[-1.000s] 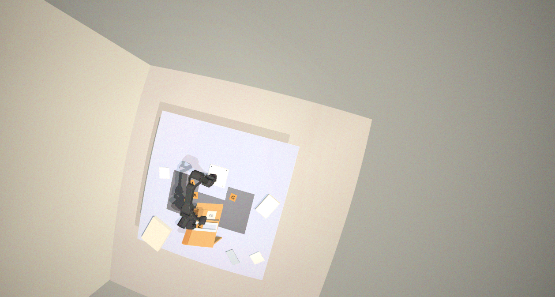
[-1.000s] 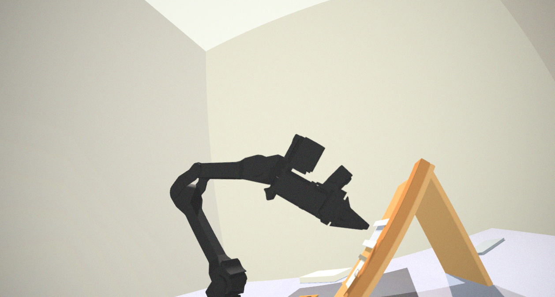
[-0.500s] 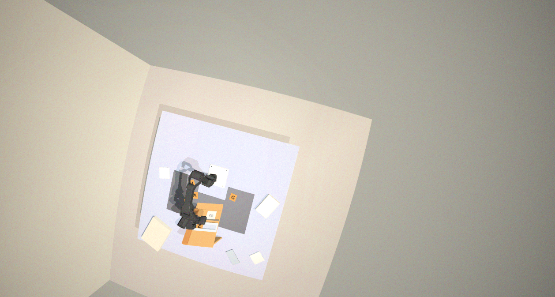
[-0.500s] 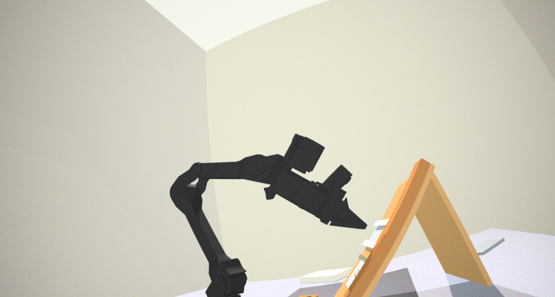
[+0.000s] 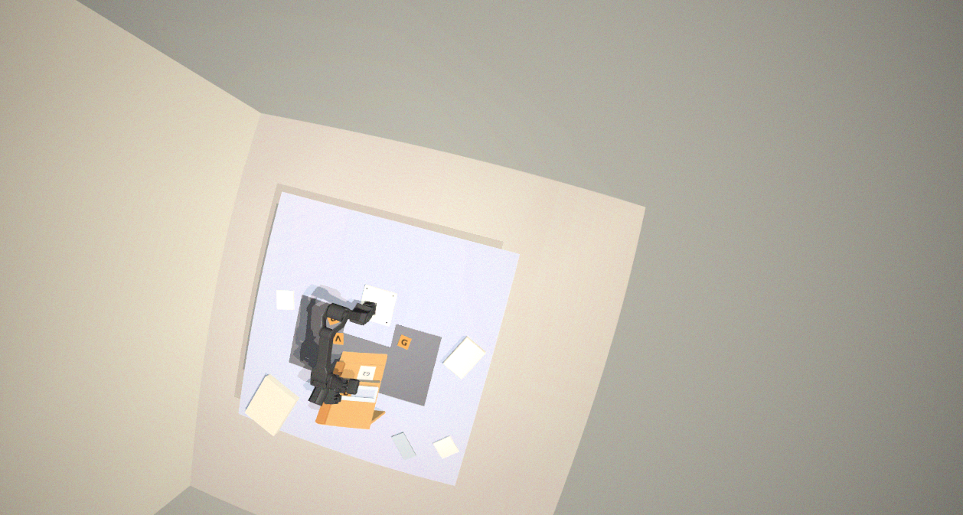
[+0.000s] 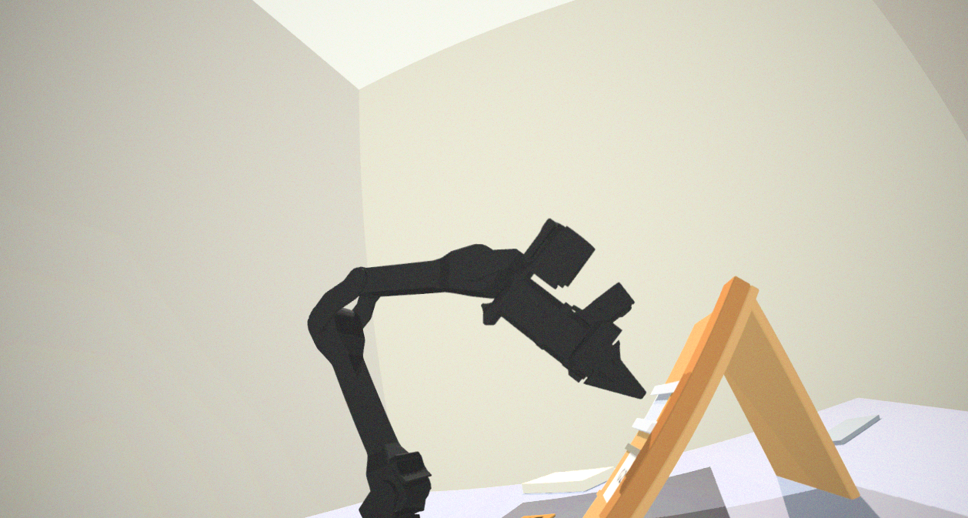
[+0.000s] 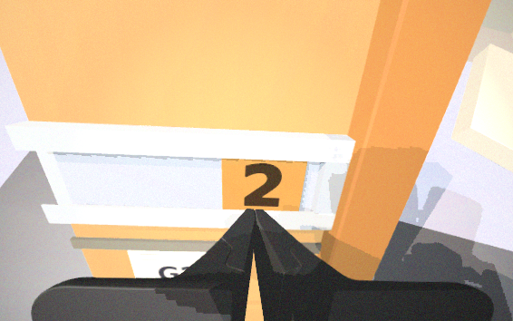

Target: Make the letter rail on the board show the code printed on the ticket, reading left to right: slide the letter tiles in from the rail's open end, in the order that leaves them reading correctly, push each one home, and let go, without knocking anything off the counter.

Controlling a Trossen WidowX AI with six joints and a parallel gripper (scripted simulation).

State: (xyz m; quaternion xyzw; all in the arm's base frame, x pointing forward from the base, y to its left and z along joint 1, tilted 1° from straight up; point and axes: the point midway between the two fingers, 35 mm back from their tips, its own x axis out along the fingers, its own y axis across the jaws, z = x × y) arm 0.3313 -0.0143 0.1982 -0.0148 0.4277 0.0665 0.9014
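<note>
Now: gripper tip 40 mm past the white ticket, 60 mm to the right of it and 100 mm above it. Also, from my gripper tip: grey slab 370 mm ahead, 270 mm to the left, 180 mm below; grey mat 150 mm behind, 190 mm below.
</note>
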